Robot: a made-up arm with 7 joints.
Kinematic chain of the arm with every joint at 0, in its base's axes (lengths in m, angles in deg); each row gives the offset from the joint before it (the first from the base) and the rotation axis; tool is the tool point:
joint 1: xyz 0 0 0 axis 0 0.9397 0.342
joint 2: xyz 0 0 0 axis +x
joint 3: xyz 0 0 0 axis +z
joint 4: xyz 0.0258 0 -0.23 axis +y
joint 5: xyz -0.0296 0 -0.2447 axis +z
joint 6: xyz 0 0 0 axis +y
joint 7: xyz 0 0 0 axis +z
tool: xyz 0 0 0
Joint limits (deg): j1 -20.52..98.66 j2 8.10..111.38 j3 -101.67..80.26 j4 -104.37..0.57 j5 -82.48..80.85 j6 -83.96..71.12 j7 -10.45..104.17
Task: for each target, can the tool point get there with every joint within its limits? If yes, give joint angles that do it. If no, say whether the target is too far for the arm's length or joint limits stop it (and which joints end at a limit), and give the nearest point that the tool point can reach.
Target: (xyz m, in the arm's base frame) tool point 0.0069 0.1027 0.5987
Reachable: no: too far | nearest point 0.0036 0.1546 0.3491 | short by 0.255 m
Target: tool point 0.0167 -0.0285 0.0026
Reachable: no: joint limits stop it (at a limit: joint 1, joint 2, joint 4) | nearest point 0.2044 -0.2086 -0.1640 | short by 0.309 m
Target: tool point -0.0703 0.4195 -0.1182
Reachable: yes | joints 71.20 85.33 3.32 -58.38 -25.93 -0.07 90.80
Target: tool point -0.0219 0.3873 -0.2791
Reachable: yes | joints 5.79 60.35 -70.54 -13.51 -34.11 33.04 88.12
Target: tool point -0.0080 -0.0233 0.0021
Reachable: no: joint limits stop it (at a limit: joint 1, joint 2, joint 3, joint 4) | nearest point -0.1293 -0.3073 -0.0321 | short by 0.311 m
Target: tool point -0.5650 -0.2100 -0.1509
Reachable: no: too far | nearest point -0.4365 -0.1541 -0.1136 | short by 0.145 m
